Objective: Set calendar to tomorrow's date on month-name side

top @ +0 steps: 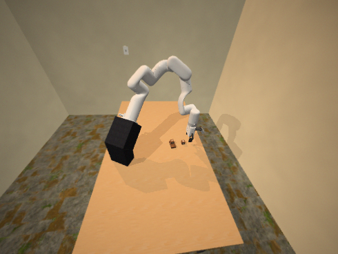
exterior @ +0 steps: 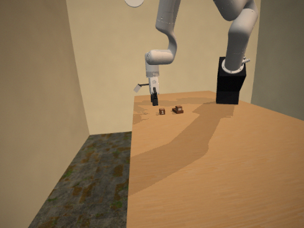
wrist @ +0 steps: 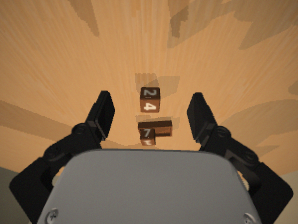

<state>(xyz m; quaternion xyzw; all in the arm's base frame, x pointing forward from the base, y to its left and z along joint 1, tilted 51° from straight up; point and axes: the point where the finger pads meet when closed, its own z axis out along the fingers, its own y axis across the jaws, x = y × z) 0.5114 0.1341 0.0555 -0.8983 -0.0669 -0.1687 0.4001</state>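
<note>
My hand is 4 cm past the brown digit cube, 1 cm to the left of it and 6 cm above it.
</note>
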